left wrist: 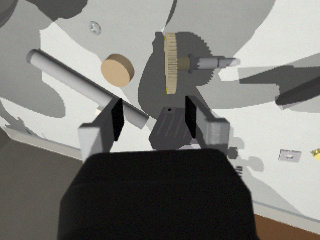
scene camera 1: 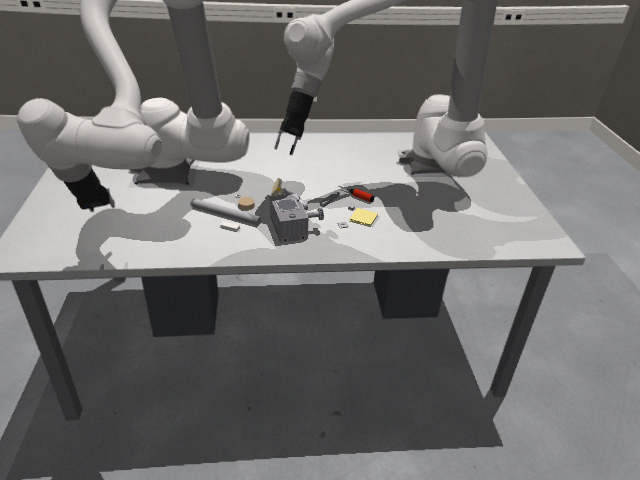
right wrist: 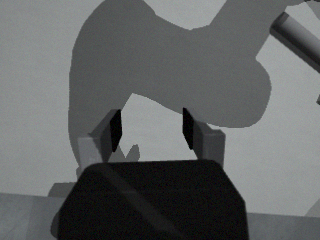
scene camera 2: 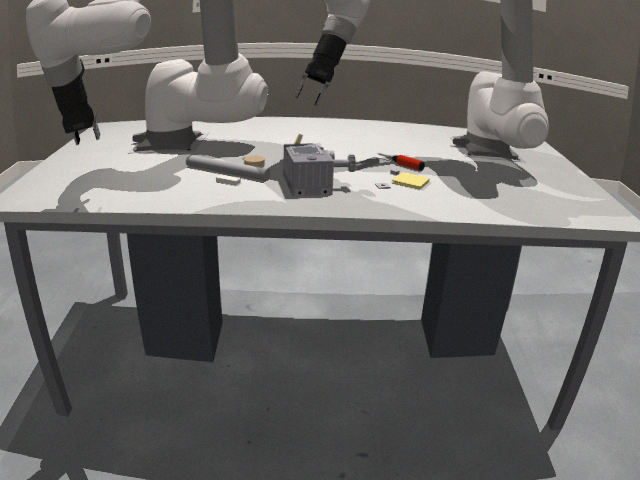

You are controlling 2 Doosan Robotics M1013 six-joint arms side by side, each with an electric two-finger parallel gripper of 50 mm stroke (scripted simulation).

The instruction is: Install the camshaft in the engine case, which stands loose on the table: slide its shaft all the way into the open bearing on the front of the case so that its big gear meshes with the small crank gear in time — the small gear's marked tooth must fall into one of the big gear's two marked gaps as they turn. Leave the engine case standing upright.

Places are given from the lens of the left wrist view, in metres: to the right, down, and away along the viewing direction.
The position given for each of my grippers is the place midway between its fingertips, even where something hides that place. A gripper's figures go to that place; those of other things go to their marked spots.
my left gripper (left wrist: 154, 110): -0.01, -0.01, 0.16
engine case (left wrist: 170, 132): 0.02, 0.02, 0.34
